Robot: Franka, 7 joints.
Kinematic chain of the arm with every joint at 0, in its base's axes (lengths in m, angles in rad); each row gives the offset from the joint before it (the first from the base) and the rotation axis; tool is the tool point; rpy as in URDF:
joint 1: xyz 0 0 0.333 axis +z
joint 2: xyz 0 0 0 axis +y
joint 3: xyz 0 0 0.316 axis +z
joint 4: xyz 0.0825 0 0 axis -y
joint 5: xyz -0.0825 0 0.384 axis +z
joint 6: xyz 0 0 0 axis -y
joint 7: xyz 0.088 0 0 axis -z
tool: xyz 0 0 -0.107 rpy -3.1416 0 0
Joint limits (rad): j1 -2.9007..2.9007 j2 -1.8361..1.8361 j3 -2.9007..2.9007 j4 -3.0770..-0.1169 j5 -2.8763..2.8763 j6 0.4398..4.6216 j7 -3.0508..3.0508
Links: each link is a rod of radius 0.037 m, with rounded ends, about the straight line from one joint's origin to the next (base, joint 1, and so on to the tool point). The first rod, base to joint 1, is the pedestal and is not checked.
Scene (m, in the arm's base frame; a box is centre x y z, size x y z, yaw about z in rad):
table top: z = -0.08
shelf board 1: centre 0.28 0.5 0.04 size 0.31 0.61 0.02 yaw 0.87
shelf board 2: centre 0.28 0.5 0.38 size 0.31 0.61 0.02 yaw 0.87
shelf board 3: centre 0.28 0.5 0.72 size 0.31 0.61 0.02 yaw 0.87
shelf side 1: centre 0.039 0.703 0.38 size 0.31 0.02 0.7 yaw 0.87
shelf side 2: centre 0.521 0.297 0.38 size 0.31 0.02 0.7 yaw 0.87
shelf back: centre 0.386 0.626 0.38 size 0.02 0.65 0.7 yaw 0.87
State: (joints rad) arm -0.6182 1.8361 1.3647 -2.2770 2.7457 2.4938 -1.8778
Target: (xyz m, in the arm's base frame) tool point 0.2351 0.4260 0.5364
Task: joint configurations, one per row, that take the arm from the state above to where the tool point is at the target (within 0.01 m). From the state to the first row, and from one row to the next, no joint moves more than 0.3 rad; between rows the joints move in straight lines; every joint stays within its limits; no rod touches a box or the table.
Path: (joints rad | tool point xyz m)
1: -0.8097 1.7101 1.3244 -2.4762 2.7535 2.6891 -1.8778 | 0.2574 0.3498 0.2223
2: -1.0011 1.5842 1.2841 -2.6755 2.7613 2.8844 -1.8778 | 0.1982 0.2791 0.2187
3: -1.1926 1.4582 1.2438 -2.8747 2.7691 3.0797 -1.8778 | 0.1299 0.2117 0.2169
4: -1.0729 1.5527 1.4689 -2.8505 2.7675 2.9618 -1.8778 | 0.1361 0.2574 0.2805
5: -0.9532 1.6471 1.6940 -2.8263 2.7658 2.8439 -1.8778 | 0.1309 0.2879 0.3595
6: -0.8334 1.7416 1.9191 -2.8020 2.7642 2.7260 -1.8778 | 0.1191 0.2952 0.4477
7: -0.7137 1.8361 2.1442 -2.7778 2.7625 2.6081 -1.8778 | 0.1078 0.2751 0.5364
8: -0.5576 1.7578 2.0586 -2.5441 2.7520 2.5158 -1.8778 | 0.1758 0.3480 0.5455
9: -0.4014 1.6794 1.9730 -2.3104 2.7414 2.4234 -1.8778 | 0.2351 0.4260 0.5364

